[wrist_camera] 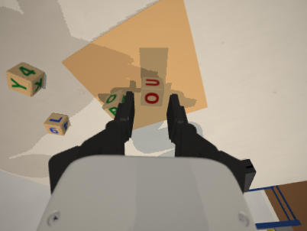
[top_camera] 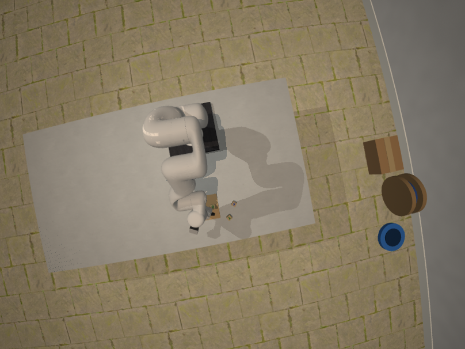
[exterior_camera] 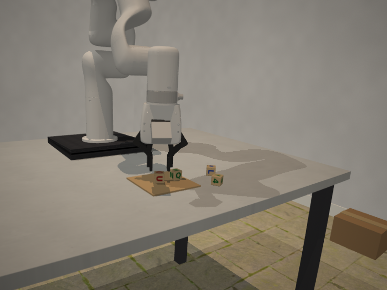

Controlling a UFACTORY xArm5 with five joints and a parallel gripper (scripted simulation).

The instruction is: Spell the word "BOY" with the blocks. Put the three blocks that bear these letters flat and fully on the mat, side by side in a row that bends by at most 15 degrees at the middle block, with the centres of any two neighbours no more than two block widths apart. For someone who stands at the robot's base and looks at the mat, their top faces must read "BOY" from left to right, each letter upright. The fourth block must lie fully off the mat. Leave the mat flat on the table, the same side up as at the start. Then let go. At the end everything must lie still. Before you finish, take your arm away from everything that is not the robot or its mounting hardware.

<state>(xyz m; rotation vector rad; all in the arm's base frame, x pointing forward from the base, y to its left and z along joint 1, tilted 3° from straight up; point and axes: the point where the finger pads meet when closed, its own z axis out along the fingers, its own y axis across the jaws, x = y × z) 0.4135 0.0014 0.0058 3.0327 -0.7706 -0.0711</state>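
My gripper is now 10 mm to the right of the tan mat and 50 mm above it.
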